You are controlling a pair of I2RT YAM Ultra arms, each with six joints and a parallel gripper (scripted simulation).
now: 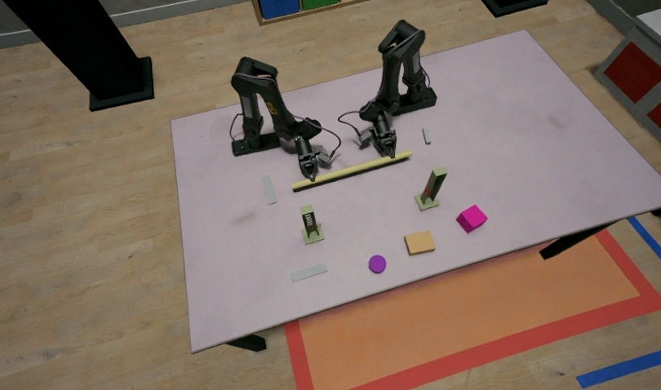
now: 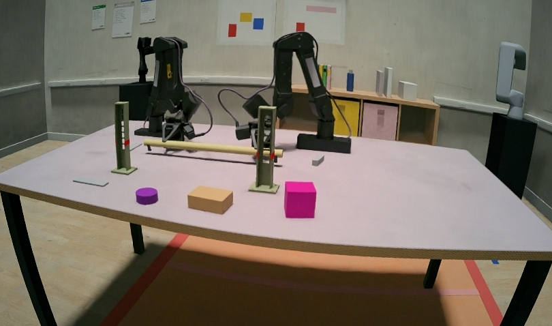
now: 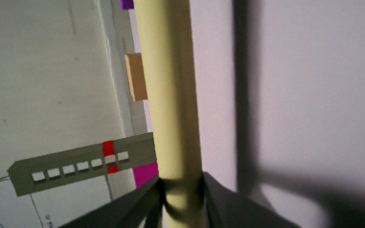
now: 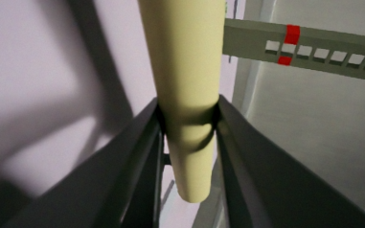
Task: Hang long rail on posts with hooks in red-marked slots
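Now: the long yellow rail 1 cm ahead of my left hand, 16 cm to the right of it and 1 cm below it. Round my left hand: magenta cube (33 cm ahead, 17 cm to the left, 1 cm below); purple disc (38 cm ahead, 19 cm to the right, 3 cm below); orange block (35 cm ahead, 3 cm to the right, 2 cm below).
The long yellow rail is 16 cm to the left of my right hand and 1 cm below it. The rest, counted from my right hand: magenta cube: 32 cm ahead, 50 cm to the left, 1 cm below; purple disc: 37 cm ahead, 13 cm to the left, 3 cm below; orange block: 35 cm ahead, 29 cm to the left, 2 cm below.
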